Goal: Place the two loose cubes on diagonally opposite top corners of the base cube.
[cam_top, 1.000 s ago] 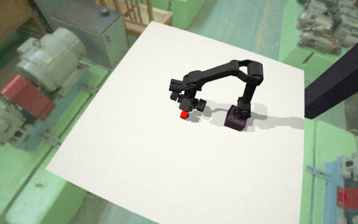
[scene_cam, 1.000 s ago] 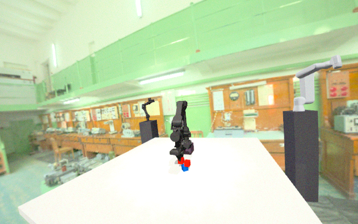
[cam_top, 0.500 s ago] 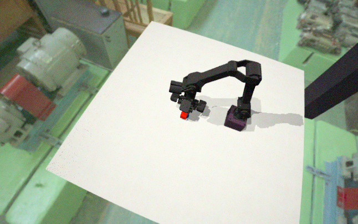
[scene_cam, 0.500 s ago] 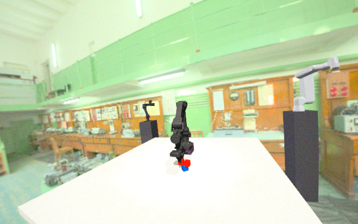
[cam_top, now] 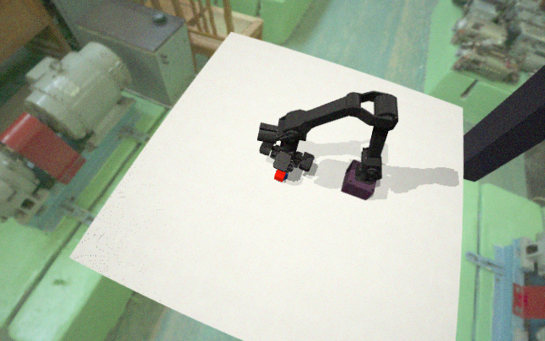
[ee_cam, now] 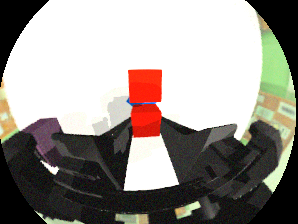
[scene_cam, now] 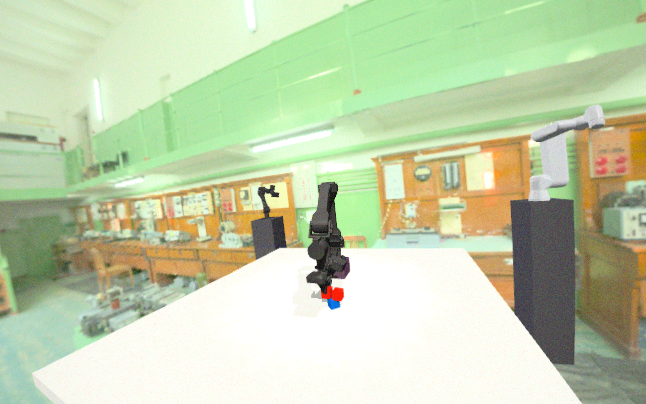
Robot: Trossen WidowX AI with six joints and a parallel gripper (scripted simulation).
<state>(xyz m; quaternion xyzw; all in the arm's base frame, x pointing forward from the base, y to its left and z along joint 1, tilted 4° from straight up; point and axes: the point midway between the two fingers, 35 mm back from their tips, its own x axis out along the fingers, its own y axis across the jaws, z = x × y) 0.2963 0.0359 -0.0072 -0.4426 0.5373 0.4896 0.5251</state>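
The red cube is right at my gripper tip. From my gripper tip the other things lie so: blue cube (4 cm below, 2 cm to the left).
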